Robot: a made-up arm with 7 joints. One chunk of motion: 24 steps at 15 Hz.
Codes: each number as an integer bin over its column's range. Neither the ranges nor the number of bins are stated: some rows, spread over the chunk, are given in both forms.
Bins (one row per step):
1: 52 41 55 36 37 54 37
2: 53 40 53 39 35 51 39
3: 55 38 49 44 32 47 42
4: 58 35 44 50 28 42 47
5: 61 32 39 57 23 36 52
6: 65 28 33 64 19 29 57
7: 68 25 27 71 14 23 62
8: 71 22 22 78 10 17 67
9: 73 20 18 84 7 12 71
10: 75 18 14 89 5 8 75
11: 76 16 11 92 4 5 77
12: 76 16 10 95 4 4 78
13: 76 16 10 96 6 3 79
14: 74 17 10 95 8 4 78
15: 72 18 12 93 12 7 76
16: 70 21 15 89 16 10 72
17: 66 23 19 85 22 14 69
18: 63 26 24 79 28 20 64
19: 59 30 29 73 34 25 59
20: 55 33 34 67 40 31 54
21: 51 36 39 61 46 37 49
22: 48 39 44 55 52 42 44
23: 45 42 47 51 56 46 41
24: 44 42 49 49 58 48 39
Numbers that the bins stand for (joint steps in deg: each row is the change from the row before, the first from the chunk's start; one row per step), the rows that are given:
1: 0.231 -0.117 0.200 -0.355 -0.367 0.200 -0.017
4: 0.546 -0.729 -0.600 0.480 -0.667 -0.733 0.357
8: 1.229 -2.056 -2.200 2.148 -1.267 -2.678 1.104
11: 1.492 -2.668 -3.000 2.983 -1.467 -3.611 1.478
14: 1.387 -2.566 -3.073 3.162 -1.333 -3.689 1.515
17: 0.967 -1.954 -2.418 2.566 -0.867 -2.911 1.179
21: 0.179 -0.627 -0.964 1.135 -0.067 -1.122 0.431
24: -0.189 -0.015 -0.236 0.420 0.333 -0.267 0.058
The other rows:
2: 0.284 -0.219 0.055 -0.176 -0.433 -0.033 0.058
3: 0.389 -0.423 -0.236 0.122 -0.533 -0.344 0.170
5: 0.704 -1.035 -0.964 0.897 -0.833 -1.200 0.543
6: 0.914 -1.443 -1.400 1.314 -0.967 -1.744 0.730
7: 1.072 -1.749 -1.836 1.731 -1.133 -2.211 0.917
9: 1.334 -2.260 -2.491 2.506 -1.367 -3.067 1.254
10: 1.439 -2.464 -2.782 2.804 -1.433 -3.378 1.403
12: 1.492 -2.668 -3.073 3.162 -1.467 -3.689 1.515
13: 1.492 -2.668 -3.073 3.221 -1.400 -3.767 1.553
15: 1.282 -2.464 -2.927 3.042 -1.200 -3.456 1.440
16: 1.177 -2.158 -2.709 2.804 -1.067 -3.222 1.291
18: 0.809 -1.647 -2.055 2.208 -0.667 -2.444 0.992
19: 0.599 -1.239 -1.691 1.851 -0.467 -2.056 0.805
20: 0.389 -0.933 -1.327 1.493 -0.267 -1.589 0.618
22: 0.021 -0.321 -0.600 0.778 0.133 -0.733 0.244
23: -0.136 -0.015 -0.382 0.539 0.267 -0.422 0.132

